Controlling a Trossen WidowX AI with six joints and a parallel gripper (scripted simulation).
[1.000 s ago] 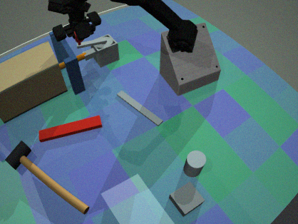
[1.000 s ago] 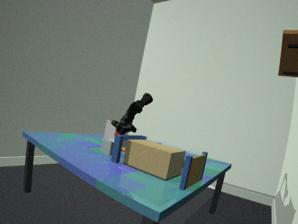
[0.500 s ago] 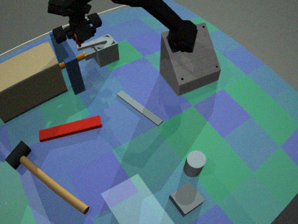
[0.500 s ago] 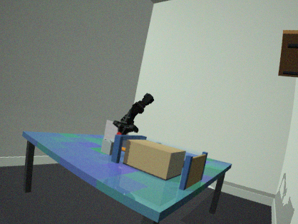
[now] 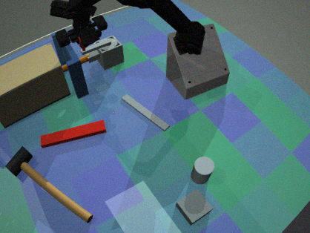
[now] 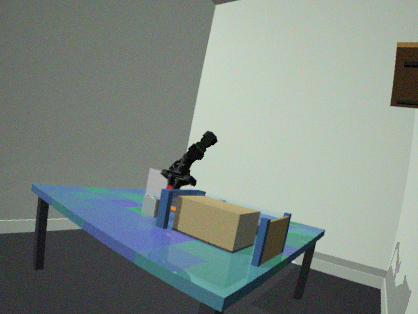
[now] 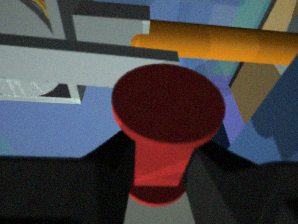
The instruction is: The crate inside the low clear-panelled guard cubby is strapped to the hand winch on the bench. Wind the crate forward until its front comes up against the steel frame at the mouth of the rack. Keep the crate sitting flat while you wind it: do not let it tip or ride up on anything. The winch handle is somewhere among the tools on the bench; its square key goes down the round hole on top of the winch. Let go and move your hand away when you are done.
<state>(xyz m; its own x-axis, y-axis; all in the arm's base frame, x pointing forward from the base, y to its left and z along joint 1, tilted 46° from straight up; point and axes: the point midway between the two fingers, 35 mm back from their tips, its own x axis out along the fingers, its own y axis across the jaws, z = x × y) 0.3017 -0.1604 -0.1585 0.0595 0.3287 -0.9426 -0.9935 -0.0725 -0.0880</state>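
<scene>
Right now the grey winch is 120 mm behind my gripper tip and 100 mm below it. From my gripper tip the other things lie so: red knob 20 mm to the left; then crank handle 40 mm behind, 10 mm to the left, 30 mm below; then red bar 150 mm ahead, 300 mm to the left, 130 mm below.
</scene>
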